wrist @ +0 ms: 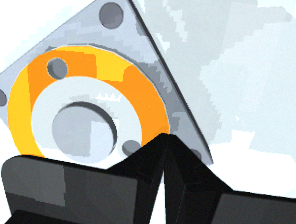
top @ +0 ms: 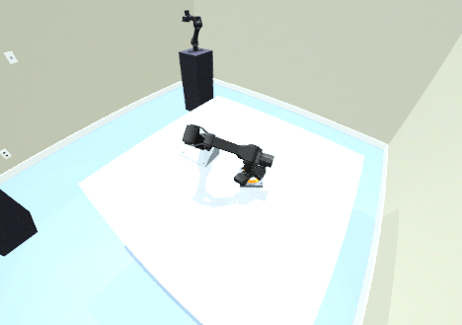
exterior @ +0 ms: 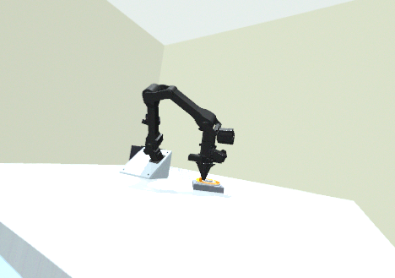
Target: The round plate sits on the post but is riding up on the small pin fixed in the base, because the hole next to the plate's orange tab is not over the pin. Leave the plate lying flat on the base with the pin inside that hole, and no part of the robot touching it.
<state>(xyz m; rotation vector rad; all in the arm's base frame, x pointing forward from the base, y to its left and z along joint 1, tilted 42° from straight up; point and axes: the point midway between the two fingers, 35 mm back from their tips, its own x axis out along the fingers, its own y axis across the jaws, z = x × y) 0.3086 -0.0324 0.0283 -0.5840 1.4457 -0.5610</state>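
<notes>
The grey square base is 5 cm to the left of my gripper tip, 2 cm below it and 1 cm behind it.
</notes>
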